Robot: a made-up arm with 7 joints.
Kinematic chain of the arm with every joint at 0, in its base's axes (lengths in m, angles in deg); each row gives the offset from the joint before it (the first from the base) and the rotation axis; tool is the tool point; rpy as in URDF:
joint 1: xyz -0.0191 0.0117 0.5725 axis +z
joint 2: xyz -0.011 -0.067 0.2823 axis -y
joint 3: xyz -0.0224 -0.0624 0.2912 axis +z
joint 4: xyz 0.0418 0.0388 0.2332 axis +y
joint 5: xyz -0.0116 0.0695 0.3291 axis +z
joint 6: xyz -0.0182 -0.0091 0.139 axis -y
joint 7: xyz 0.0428 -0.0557 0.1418 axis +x
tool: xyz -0.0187 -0.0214 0.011 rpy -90 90 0
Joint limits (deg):
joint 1: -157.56..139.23
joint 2: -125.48..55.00
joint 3: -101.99..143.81
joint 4: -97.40..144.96
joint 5: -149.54..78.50
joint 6: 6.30..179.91
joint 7: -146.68..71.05
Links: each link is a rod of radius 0.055 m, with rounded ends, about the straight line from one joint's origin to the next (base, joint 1, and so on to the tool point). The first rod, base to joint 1, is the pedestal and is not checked.
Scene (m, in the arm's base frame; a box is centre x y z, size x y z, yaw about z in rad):
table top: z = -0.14
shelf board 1: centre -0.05 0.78 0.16 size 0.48 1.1 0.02 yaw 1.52
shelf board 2: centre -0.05 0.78 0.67 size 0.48 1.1 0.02 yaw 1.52
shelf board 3: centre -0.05 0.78 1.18 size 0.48 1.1 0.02 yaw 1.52
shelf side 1: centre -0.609 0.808 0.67 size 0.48 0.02 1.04 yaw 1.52
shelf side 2: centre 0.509 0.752 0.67 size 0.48 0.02 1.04 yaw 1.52
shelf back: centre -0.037 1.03 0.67 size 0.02 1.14 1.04 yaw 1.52
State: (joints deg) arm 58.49 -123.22 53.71 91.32 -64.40 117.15 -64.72
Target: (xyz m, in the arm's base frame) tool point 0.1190 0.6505 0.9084
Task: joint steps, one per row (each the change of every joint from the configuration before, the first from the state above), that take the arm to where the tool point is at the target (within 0.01 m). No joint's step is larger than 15 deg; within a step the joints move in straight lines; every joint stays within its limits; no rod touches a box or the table.
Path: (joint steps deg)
1: -3.67 -0.75 -5.88 10.51 -0.43 4.64 -0.45
2: -3.67 -0.76 -5.88 10.52 -0.43 4.64 -0.45
3: -3.67 -0.75 -5.88 10.51 -0.43 4.65 -0.45
4: -5.85 4.37 5.96 5.53 -11.42 0.19 -1.83
5: -5.84 4.38 5.96 5.52 -11.42 0.18 -1.83
6: -5.84 4.37 5.95 5.53 -11.42 0.19 -1.83
7: -5.85 4.38 5.96 5.52 -11.43 0.19 -1.83
8: 6.25 2.26 5.38 -12.79 12.52 -2.76 2.47
9: 6.26 2.27 5.39 -12.78 12.52 -2.76 2.46
10: 6.25 2.27 5.38 -12.79 12.52 -2.76 2.47

